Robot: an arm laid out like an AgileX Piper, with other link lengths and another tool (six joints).
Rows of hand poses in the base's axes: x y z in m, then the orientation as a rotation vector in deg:
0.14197, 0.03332, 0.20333, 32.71, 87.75, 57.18
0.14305, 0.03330, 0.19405, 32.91, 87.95, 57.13
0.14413, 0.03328, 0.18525, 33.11, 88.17, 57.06
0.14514, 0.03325, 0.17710, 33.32, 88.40, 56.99
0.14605, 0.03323, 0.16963, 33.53, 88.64, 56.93
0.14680, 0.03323, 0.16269, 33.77, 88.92, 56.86
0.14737, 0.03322, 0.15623, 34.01, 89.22, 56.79
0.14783, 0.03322, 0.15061, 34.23, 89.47, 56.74
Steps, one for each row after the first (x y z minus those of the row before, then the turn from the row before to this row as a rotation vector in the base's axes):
0.00108, -0.00002, -0.00928, 0.03, 0.26, -0.04
0.00108, -0.00002, -0.00880, 0.01, 0.28, -0.05
0.00101, -0.00003, -0.00815, 0.01, 0.29, -0.05
0.00091, -0.00002, -0.00747, 0.02, 0.30, -0.04
0.00075, 0.00000, -0.00694, 0.02, 0.35, -0.04
0.00057, -0.00001, -0.00646, 0.01, 0.36, -0.03
0.00046, 0.00000, -0.00562, 0.03, 0.31, -0.03

